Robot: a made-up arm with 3 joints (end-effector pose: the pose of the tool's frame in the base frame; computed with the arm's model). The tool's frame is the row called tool. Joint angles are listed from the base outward.
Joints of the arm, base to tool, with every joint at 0 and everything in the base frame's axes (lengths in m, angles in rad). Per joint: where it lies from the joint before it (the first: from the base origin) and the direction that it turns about. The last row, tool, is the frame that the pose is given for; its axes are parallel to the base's.
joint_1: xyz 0 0 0.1 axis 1 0 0
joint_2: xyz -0.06 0.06 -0.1 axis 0 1 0
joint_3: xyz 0.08 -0.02 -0.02 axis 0 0 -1
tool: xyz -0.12 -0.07 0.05
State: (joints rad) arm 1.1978 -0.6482 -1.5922
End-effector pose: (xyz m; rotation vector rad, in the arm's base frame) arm 0.0435 -0.0435 0.0328 0.4179 -1.2724 0.9758
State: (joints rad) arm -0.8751 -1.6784 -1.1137
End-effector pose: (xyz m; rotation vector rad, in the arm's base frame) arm -0.0995 -0.0738 0.1668 -1.5474 -1.0961 1.5239
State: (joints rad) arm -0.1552 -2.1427 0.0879
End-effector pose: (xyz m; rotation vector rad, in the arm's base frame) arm -0.0605 -0.0429 -0.0498 0.0033 -2.1371 0.1147
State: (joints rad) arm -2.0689 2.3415 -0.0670
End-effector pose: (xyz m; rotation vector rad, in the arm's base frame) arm -0.0141 -0.0660 0.1790 -0.8793 1.3282 -2.1638
